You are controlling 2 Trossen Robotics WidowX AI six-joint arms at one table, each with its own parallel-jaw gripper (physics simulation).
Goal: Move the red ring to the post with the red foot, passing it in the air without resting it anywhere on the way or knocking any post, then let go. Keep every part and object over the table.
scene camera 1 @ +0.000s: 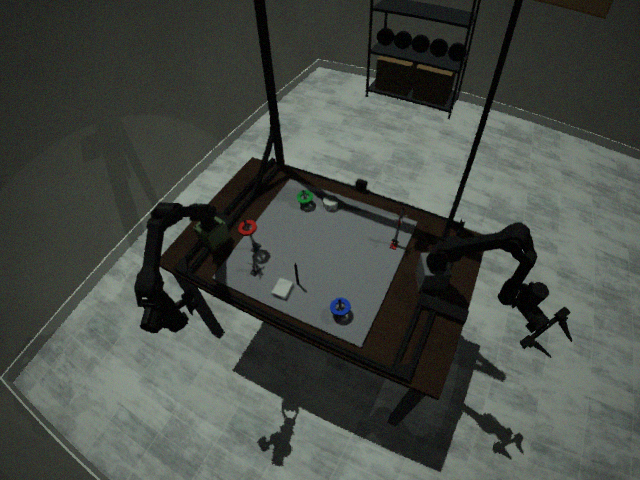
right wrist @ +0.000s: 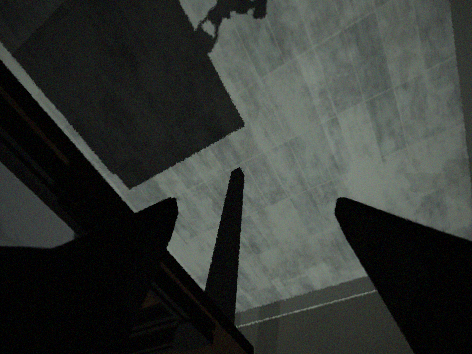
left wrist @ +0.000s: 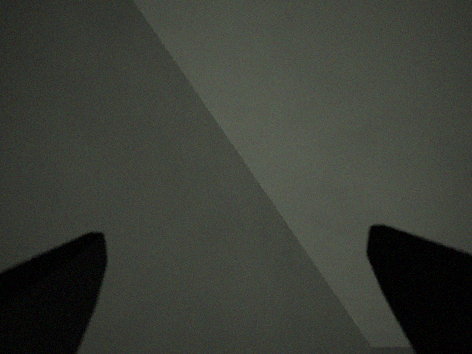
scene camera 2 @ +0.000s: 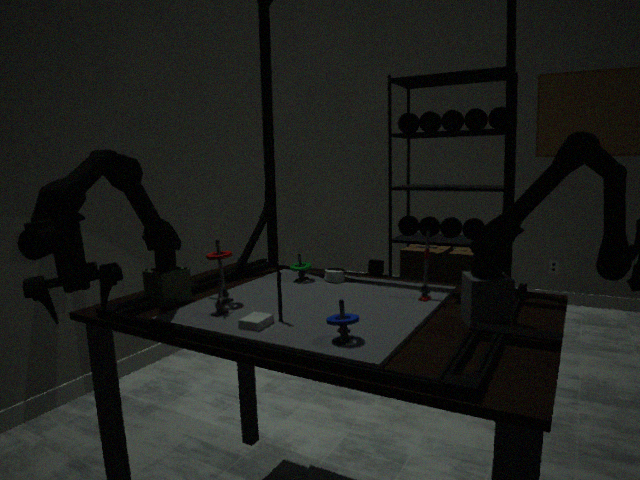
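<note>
The red ring sits high on a tall, thin post at the left of the grey mat. The post with the red foot stands upright near the mat's right back edge and bears no ring. My left gripper is open and empty, beyond the table's right end, far from the ring. My right gripper is open and empty, beyond the table's left end; it is apart from the ring, and its fingers are hard to make out in scene camera 1.
A green ring is on a short post at the back. A blue ring is on a short post in front. A thin black rod stands near a white block. A white round object lies at the back.
</note>
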